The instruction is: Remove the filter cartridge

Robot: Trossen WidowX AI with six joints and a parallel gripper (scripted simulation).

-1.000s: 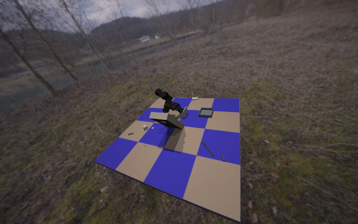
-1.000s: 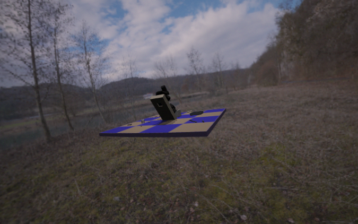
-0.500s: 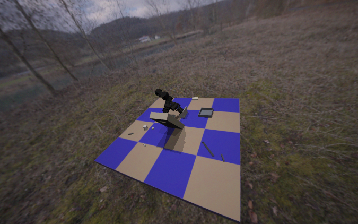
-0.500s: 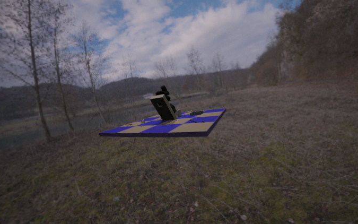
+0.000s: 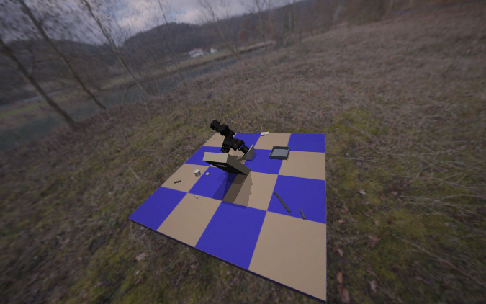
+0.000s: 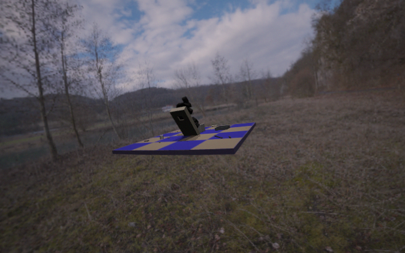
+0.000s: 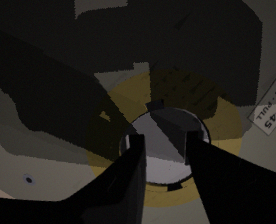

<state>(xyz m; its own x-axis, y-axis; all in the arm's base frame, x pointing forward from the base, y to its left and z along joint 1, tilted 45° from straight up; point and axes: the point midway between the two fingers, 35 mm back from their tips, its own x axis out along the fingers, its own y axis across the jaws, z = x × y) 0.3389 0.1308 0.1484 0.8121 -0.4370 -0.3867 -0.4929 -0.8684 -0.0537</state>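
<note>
The round grey filter cartridge is 10 mm below my gripper tip and 10 mm ahead of it. The rest, counted from my gripper tip: square grey tray (420 mm behind, 300 mm to the left, 240 mm below); then tan service panel (80 mm below, 40 mm behind).
</note>
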